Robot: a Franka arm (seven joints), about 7 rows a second.
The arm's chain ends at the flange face. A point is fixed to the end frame.
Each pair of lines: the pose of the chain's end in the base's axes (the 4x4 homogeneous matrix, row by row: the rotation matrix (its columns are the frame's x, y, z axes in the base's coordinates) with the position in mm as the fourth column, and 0 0 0 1 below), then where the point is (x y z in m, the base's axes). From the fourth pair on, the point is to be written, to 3 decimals.
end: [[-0.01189 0.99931 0.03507 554.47], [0.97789 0.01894 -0.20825 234.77], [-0.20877 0.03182 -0.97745 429.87], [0 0 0 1]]
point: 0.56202 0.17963 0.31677
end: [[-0.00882 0.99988 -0.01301 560.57], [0.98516 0.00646 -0.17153 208.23], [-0.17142 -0.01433 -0.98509 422.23], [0 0 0 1]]
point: 0.56215 0.15732 0.30692
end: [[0.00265 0.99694 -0.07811 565.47], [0.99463 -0.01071 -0.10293 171.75], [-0.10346 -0.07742 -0.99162 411.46], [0 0 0 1]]
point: 0.55873 0.12889 0.29311
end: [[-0.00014 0.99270 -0.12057 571.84], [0.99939 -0.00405 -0.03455 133.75], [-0.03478 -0.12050 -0.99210 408.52], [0 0 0 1]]
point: 0.560 0.099 0.288
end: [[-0.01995 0.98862 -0.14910 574.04], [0.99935 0.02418 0.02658 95.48], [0.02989 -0.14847 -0.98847 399.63], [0 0 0 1]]
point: 0.559 0.068 0.277
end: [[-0.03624 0.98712 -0.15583 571.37], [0.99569 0.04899 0.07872 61.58], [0.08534 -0.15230 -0.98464 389.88], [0 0 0 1]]
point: 0.556 0.041 0.266
